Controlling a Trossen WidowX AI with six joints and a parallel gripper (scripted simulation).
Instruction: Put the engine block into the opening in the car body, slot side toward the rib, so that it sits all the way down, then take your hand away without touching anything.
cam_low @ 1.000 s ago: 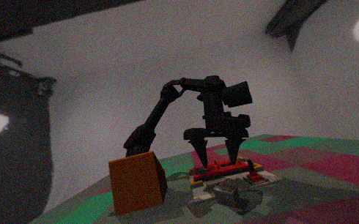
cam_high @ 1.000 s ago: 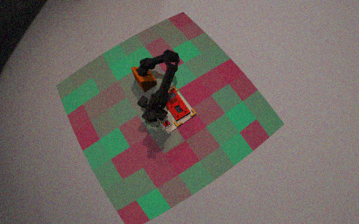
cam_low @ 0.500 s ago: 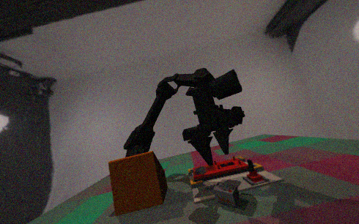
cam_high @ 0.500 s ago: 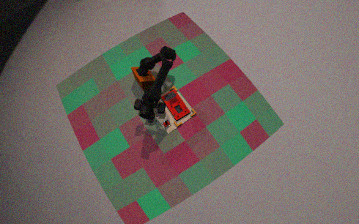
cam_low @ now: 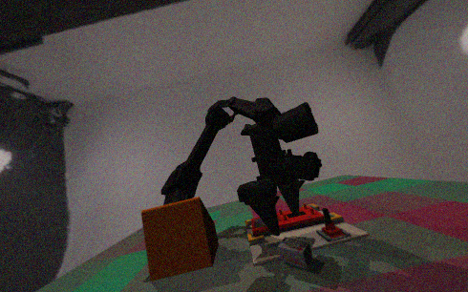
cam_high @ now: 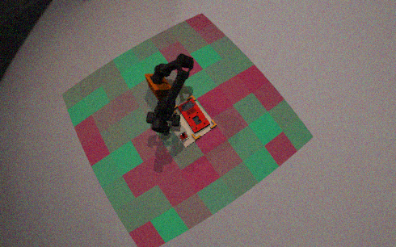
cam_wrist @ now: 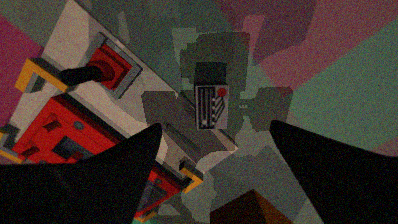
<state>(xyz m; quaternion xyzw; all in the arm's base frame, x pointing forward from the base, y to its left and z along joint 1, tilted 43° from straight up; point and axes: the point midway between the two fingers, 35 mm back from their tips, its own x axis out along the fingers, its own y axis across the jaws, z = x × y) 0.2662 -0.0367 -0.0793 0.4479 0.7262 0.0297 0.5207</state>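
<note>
My gripper tip is 50 mm above the engine block and 10 mm to the right of it.
</note>
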